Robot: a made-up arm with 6 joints. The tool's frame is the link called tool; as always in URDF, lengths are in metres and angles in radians. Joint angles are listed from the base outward.
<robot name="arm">
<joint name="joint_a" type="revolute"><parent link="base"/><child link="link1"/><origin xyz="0.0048 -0.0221 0.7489"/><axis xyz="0 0 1"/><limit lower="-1.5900" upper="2.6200"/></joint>
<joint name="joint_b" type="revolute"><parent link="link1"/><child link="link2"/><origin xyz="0.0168 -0.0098 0.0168"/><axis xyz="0 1 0"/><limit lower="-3.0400" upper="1.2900"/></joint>
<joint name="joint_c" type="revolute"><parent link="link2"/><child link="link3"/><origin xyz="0.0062 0.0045 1.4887"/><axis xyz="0 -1 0"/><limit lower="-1.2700" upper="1.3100"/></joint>
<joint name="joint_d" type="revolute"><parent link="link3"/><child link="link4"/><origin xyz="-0.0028 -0.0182 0.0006"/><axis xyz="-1 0 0"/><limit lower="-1.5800" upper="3.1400"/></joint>
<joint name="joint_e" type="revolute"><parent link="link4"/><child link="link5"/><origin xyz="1.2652 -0.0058 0.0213"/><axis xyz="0 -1 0"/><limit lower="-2.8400" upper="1.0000"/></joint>
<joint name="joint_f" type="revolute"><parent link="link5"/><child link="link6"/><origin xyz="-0.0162 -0.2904 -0.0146"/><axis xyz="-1 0 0"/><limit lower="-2.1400" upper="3.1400"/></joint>
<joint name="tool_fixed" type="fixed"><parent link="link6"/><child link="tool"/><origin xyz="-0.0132 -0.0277 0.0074" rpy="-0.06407 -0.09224 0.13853"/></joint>
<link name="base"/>
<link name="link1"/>
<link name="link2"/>
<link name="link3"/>
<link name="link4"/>
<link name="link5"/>
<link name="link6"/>
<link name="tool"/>
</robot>
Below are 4 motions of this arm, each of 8 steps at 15 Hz.
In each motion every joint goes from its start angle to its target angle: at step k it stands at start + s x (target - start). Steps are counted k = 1, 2, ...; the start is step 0. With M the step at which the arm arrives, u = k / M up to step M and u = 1 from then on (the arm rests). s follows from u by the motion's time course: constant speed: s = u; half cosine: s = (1 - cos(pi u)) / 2; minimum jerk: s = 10 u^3 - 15 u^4 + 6 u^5.
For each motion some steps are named. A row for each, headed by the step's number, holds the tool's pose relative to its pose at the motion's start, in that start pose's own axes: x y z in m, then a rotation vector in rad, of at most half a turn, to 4 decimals.
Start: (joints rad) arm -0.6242 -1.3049 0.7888 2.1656 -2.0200 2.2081
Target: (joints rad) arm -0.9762 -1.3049 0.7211 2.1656 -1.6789 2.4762
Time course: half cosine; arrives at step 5
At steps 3, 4, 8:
3: -0.3698 0.3518 0.0843 -0.0433 0.3770 -0.1048
4: -0.5033 0.4782 0.1465 -0.0645 0.5299 -0.1193
8: -0.5528 0.5250 0.1743 -0.0732 0.5891 -0.1210

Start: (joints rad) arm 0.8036 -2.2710 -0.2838 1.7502 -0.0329 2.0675
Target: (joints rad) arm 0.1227 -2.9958 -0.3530 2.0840 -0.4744 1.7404
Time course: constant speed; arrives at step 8
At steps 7, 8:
7: -1.3827 -0.6193 -0.2827 -0.1644 0.7033 0.4885
8: -1.5647 -0.6945 -0.2095 -0.1438 0.8339 0.5267

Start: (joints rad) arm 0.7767 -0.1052 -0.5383 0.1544 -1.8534 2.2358
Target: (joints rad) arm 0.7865 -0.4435 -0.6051 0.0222 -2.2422 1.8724
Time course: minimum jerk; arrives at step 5
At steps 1, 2, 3, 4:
1: 0.0087 0.0185 0.0152 0.0190 -0.0129 -0.0018
2: 0.0530 0.0982 0.0816 0.1012 -0.0697 -0.0065
3: 0.1293 0.2012 0.1701 0.2085 -0.1452 -0.0038
4: 0.1924 0.2672 0.2288 0.2792 -0.1944 0.0048

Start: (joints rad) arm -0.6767 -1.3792 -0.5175 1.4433 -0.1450 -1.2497
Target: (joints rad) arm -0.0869 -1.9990 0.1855 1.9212 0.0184 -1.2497
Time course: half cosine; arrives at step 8
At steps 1, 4, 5, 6, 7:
1: -0.0442 -0.0262 0.0400 -0.0005 -0.0546 0.0064
4: -0.7474 -0.5033 0.2684 0.0207 -0.6808 -0.0648
5: -1.0850 -0.7507 0.1854 0.0442 -0.9040 -0.1759
6: -1.3686 -0.9551 0.0256 0.0708 -1.0667 -0.3061
7: -1.5506 -1.0794 -0.1248 0.0919 -1.1589 -0.4102

